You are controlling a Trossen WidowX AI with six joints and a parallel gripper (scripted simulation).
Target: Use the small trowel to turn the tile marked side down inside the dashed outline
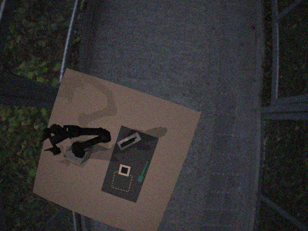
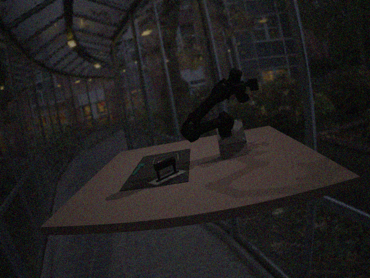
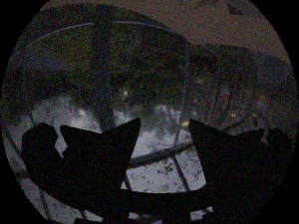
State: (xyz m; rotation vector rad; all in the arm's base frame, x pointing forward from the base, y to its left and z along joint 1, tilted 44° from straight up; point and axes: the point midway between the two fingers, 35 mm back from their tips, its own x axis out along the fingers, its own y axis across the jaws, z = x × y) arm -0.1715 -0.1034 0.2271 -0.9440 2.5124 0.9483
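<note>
Now: gripper tip 580 mm short of the dark mat, 400 mm above it and 80 mm to the left of it. Also, from my gripper tip: green trowel 710 mm ahead, 380 mm below, 110 mm to the right; tile 550 mm ahead, 380 mm below, 130 mm to the right.
</note>
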